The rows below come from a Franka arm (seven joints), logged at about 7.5 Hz.
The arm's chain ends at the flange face. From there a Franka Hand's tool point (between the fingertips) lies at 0.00 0.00 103.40 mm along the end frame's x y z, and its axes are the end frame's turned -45 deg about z.
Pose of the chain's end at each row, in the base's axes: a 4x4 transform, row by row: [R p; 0 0 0 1], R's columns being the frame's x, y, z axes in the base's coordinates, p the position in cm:
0.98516, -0.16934, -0.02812, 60.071; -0.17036, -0.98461, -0.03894, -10.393; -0.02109, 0.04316, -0.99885, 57.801; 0, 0, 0, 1
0.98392, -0.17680, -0.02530, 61.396; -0.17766, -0.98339, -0.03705, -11.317; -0.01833, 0.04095, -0.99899, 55.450; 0, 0, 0, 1
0.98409, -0.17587, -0.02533, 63.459; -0.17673, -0.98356, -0.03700, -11.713; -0.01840, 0.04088, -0.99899, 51.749; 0, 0, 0, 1
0.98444, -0.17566, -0.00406, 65.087; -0.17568, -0.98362, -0.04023, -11.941; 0.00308, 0.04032, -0.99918, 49.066; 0, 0, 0, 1
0.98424, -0.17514, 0.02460, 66.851; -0.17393, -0.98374, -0.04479, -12.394; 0.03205, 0.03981, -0.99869, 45.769; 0, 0, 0, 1
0.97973, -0.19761, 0.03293, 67.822; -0.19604, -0.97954, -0.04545, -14.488; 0.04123, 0.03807, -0.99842, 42.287; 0, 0, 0, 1
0.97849, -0.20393, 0.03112, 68.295; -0.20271, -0.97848, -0.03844, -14.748; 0.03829, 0.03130, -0.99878, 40.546; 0, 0, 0, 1
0.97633, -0.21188, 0.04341, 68.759; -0.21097, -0.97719, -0.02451, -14.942; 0.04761, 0.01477, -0.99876, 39.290; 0, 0, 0, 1
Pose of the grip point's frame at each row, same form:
0.81635, 0.57687, -0.02812, 59.780; 0.57576, -0.81669, -0.03894, -10.796; -0.04543, 0.01561, -0.99885, 47.473; 0, 0, 0, 1
0.82075, 0.57072, -0.02530, 61.134; 0.56974, -0.82099, -0.03705, -11.700; -0.04192, 0.01599, -0.99899, 45.120; 0, 0, 0, 1
0.82022, 0.57150, -0.02533, 63.197; 0.57051, -0.82045, -0.03700, -12.096; -0.04192, 0.01590, -0.99899, 41.419; 0, 0, 0, 1
0.82031, 0.57189, -0.00406, 65.045; 0.57130, -0.81975, -0.04023, -12.357; -0.02633, 0.03069, -0.99918, 38.734; 0, 0, 0, 1
0.81981, 0.57212, 0.02460, 67.105; 0.57262, -0.81860, -0.04479, -12.857; -0.00549, 0.05081, -0.99869, 35.443; 0, 0, 0, 1
0.83251, 0.55304, 0.03293, 68.162; 0.55402, -0.83126, -0.04545, -14.958; 0.00223, 0.05607, -0.99842, 31.963; 0, 0, 0, 1
0.83610, 0.54770, 0.03112, 68.617; 0.54855, -0.83523, -0.03844, -15.145; 0.00494, 0.04921, -0.99878, 30.219; 0, 0, 0, 1
0.84019, 0.54055, 0.04341, 69.208; 0.54180, -0.84016, -0.02451, -15.195; 0.02322, 0.04411, -0.99876, 28.963; 0, 0, 0, 1

